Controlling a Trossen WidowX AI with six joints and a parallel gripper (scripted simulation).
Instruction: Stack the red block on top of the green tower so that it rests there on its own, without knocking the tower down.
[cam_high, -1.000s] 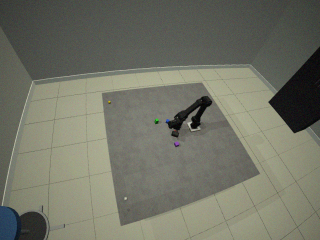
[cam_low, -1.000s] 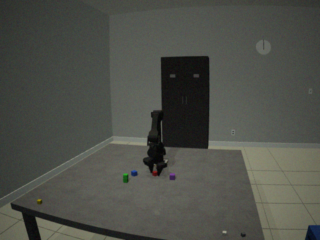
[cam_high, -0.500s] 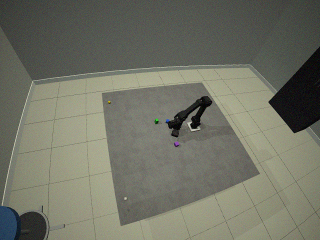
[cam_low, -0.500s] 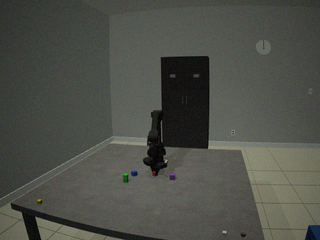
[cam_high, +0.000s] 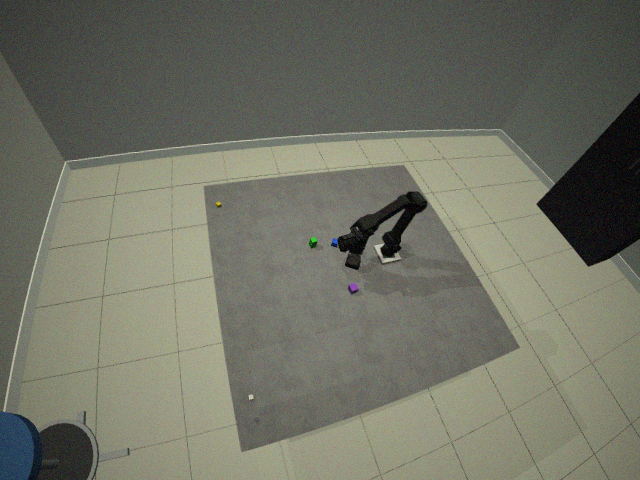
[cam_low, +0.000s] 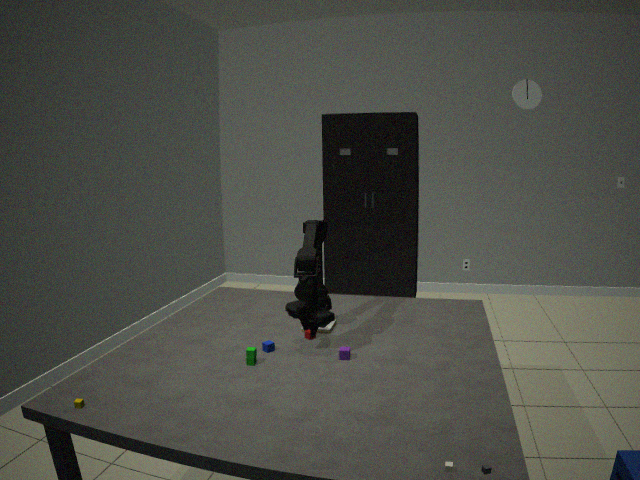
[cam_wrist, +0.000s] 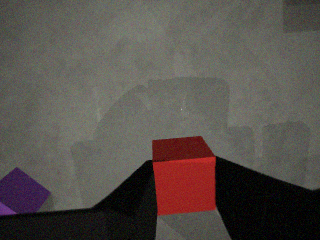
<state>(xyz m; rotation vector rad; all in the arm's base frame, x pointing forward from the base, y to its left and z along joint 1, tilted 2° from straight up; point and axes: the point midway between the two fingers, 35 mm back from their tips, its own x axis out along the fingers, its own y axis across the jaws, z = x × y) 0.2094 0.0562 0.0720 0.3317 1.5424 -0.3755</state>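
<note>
Now: gripper tip 130 mm to the left of the blue block, 50 mm short of it and 40 mm above it. Round my gripper tip: purple block 130 mm to the left, 40 mm below, 20 mm ahead; red block 10 mm above; yellow block 630 mm ahead, 420 mm to the right, 40 mm below.
</note>
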